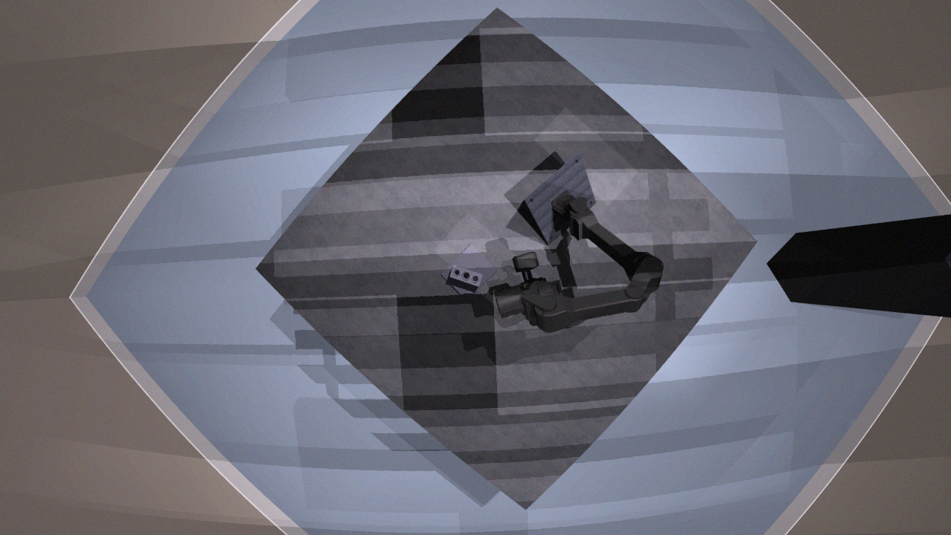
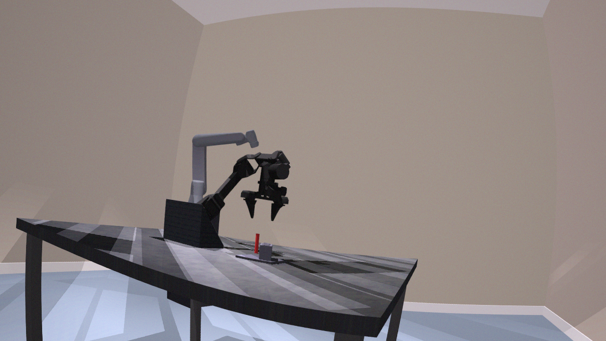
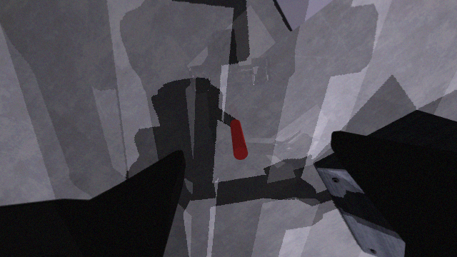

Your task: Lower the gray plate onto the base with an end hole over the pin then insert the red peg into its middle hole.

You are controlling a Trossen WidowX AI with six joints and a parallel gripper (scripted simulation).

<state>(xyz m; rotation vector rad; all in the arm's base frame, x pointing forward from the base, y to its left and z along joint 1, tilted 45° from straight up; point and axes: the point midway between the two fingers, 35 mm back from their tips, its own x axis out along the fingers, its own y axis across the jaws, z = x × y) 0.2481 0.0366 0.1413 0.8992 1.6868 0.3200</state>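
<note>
The red peg lies 30 mm behind my gripper tip, 20 mm to the left of it and 100 mm below it. Round my gripper tip: gray plate: 120 mm ahead, 140 mm to the right, 90 mm below.
</note>
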